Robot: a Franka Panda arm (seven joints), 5 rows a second.
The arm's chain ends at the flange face. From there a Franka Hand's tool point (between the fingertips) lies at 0.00 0.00 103.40 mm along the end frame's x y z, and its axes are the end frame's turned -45 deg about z.
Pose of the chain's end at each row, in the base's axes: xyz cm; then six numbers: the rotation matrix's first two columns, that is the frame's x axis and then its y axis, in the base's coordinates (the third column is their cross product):
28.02 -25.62 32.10 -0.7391 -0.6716 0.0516 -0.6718 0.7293 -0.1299
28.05 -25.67 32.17 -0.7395 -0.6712 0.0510 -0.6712 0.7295 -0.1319
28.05 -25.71 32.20 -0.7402 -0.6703 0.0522 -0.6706 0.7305 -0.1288
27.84 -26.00 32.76 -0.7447 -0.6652 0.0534 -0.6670 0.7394 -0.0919
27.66 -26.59 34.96 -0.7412 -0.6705 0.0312 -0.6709 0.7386 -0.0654
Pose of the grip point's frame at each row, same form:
28.53 -26.97 21.86 -0.0476 -0.9906 0.1283 -0.9977 0.0408 -0.0554
28.58 -27.03 21.93 -0.0483 -0.9904 0.1293 -0.9975 0.0412 -0.0572
28.55 -27.06 21.96 -0.0492 -0.9905 0.1280 -0.9976 0.0426 -0.0542
28.06 -27.08 22.48 -0.0549 -0.9932 0.1027 -0.9982 0.0525 -0.0272
27.88 -27.31 24.65 -0.0497 -0.9964 0.0683 -0.9985 0.0482 -0.0242

